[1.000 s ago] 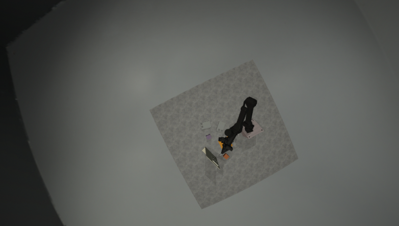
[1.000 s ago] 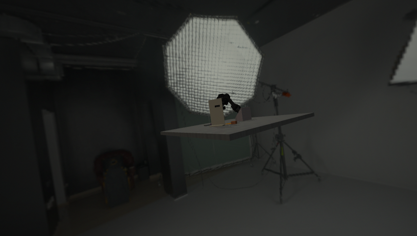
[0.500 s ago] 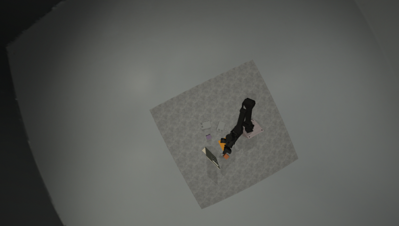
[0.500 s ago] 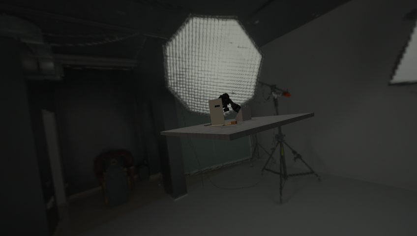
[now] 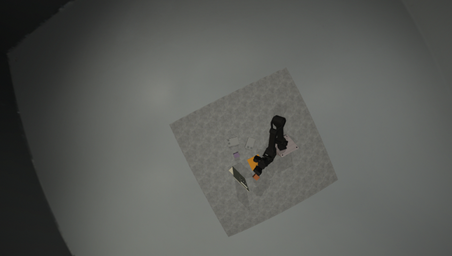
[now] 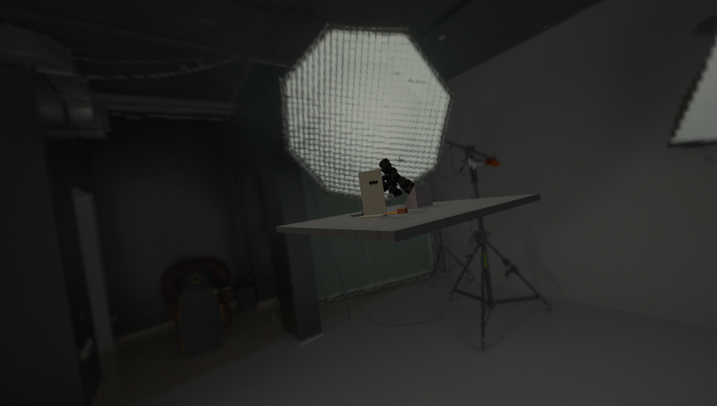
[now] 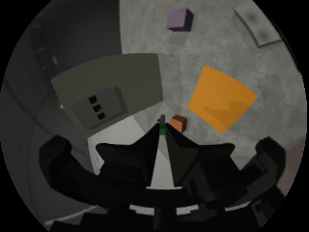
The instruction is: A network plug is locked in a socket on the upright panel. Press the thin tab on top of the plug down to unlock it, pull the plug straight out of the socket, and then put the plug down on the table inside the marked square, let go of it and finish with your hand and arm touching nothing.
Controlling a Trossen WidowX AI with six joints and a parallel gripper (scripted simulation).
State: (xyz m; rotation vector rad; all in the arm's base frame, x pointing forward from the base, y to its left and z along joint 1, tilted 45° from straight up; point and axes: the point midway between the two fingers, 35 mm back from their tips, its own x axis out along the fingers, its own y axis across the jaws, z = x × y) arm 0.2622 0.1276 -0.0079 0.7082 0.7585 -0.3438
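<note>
Right now the orange block is 10 cm to the left of my gripper tip and 11 cm below it. Round my gripper tip: upright beige panel (14 cm ahead, 3 cm to the left); then purple cube (11 cm ahead, 16 cm to the right, 12 cm below); then greenish plug (right at my gripper tip).
</note>
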